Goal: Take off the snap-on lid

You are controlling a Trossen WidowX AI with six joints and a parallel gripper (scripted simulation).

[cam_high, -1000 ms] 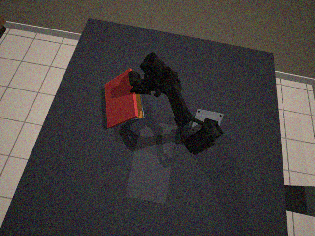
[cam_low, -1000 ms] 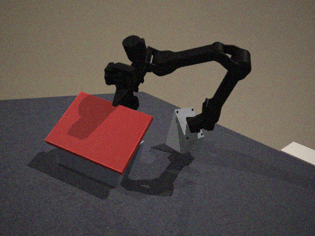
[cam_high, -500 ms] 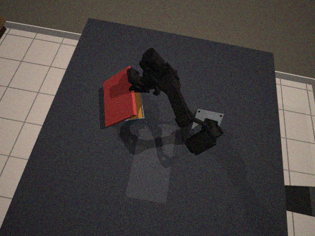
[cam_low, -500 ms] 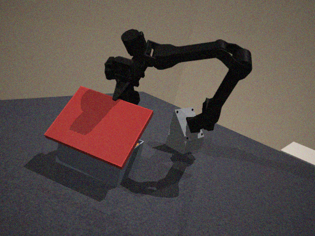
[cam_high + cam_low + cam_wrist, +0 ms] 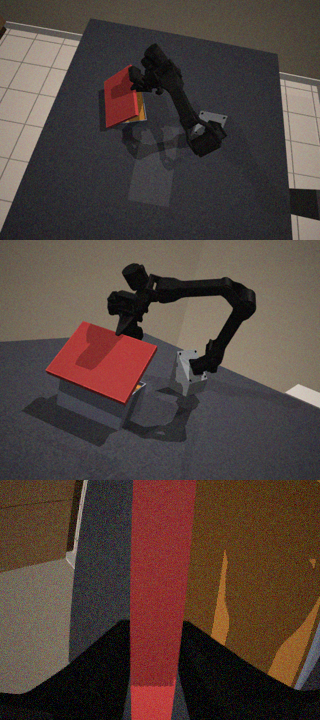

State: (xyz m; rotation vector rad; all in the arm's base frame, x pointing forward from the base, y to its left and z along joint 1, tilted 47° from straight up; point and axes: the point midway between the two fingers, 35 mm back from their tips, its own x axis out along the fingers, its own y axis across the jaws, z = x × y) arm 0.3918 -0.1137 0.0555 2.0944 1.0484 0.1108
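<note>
Right now my gripper tip is 60 mm short of the red lid, 50 mm above it and 20 mm to the right of it. Also, from my gripper tip: box (170 mm below, 20 mm ahead, 10 mm to the left).
</note>
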